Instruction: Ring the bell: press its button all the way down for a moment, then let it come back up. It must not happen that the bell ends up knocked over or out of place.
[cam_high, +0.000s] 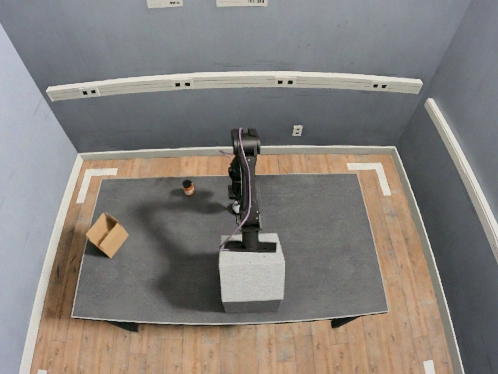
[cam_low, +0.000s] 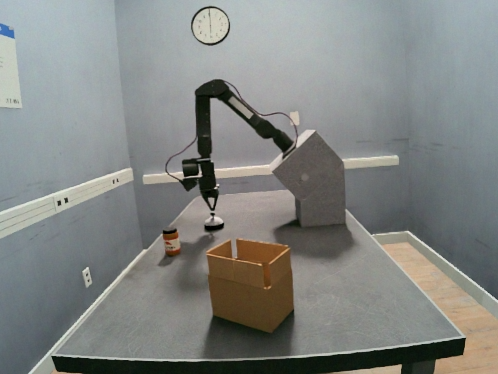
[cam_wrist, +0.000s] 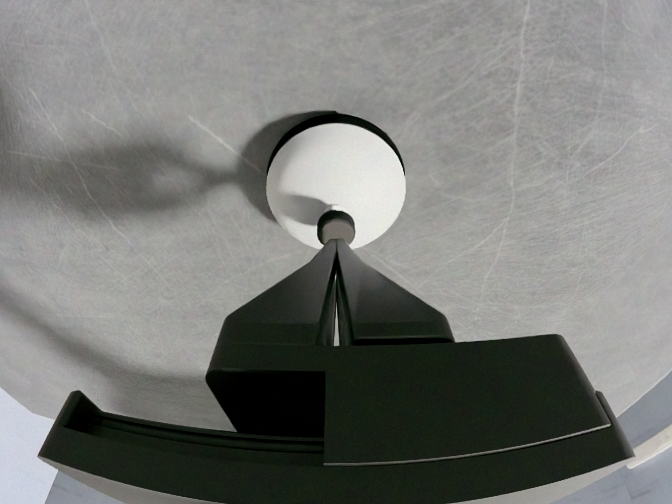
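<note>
The dark button lies 30 mm below my hand. Round my hand: paprika jar 50 mm ahead, 290 mm to the left, 40 mm below; then bell 40 mm below.
</note>
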